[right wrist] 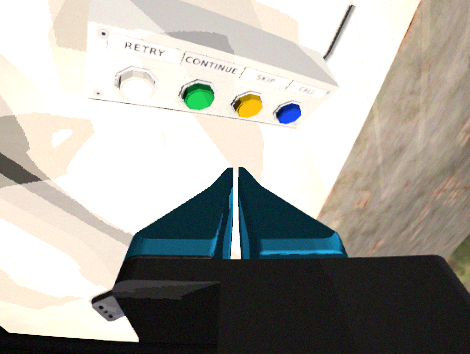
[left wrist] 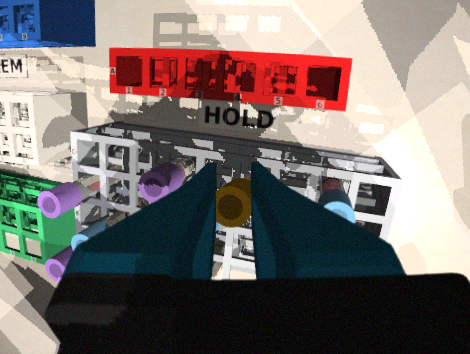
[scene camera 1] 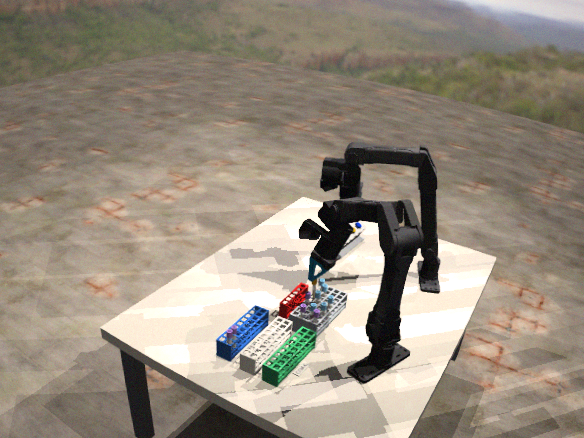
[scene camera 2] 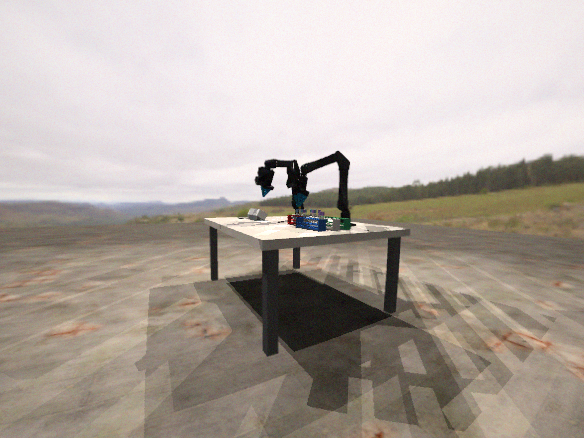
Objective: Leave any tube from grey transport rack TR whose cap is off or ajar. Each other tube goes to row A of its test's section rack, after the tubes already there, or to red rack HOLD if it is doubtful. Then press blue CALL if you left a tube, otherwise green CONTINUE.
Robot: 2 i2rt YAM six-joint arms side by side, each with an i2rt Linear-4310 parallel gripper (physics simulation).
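Pixels of known places: left gripper, fingertip midpoint: (left wrist: 233,175) (scene camera 1: 310,280) (scene camera 2: 298,206); right gripper, fingertip midpoint: (right wrist: 235,177) (scene camera 2: 263,196); left arm's base, link origin: (scene camera 1: 379,362); right arm's base, link origin: (scene camera 1: 428,277).
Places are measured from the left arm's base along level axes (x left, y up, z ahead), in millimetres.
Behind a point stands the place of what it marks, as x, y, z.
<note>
My left gripper (scene camera 1: 313,281) @(-4, 110, 310) (scene camera 2: 299,202) @(-4, 110, 310) (left wrist: 233,175) @(-4, 110, 310) is shut on a yellow-capped tube (left wrist: 233,202) @(-9, 119, 304), above grey rack TR (scene camera 1: 304,324) @(92, 41, 219) (left wrist: 392,195) @(-79, 57, 321); whether its lower end is clear of the rack is hidden. Purple-capped tubes (left wrist: 161,182) @(28, 94, 285) and light-blue-capped tubes (left wrist: 340,209) @(-50, 94, 313) stand in TR. Red rack HOLD (scene camera 1: 283,310) @(92, 35, 312) (left wrist: 180,54) @(55, 57, 339) shows no tubes. Blue rack (scene camera 1: 227,350) @(335, 37, 251) holds two purple-capped tubes (scene camera 1: 230,332) @(325, 94, 252). My right gripper (scene camera 2: 265,194) @(-358, 174, 501) (right wrist: 235,177) @(-358, 174, 501) is shut and empty, with green CONTINUE (right wrist: 198,96) @(-365, 72, 517) and blue CALL (right wrist: 288,113) @(-458, 72, 544) beyond its tips.
A white rack (scene camera 1: 249,364) @(317, 33, 177) and a green rack (scene camera 1: 270,376) @(297, 28, 113) stand beside the blue rack. The button box (right wrist: 165,92) @(-344, 59, 506) also carries a white RETRY button (right wrist: 136,85) @(-318, 72, 503) and a yellow SKIP button (right wrist: 248,105) @(-411, 72, 531). The table edge lies to the right in the right wrist view.
</note>
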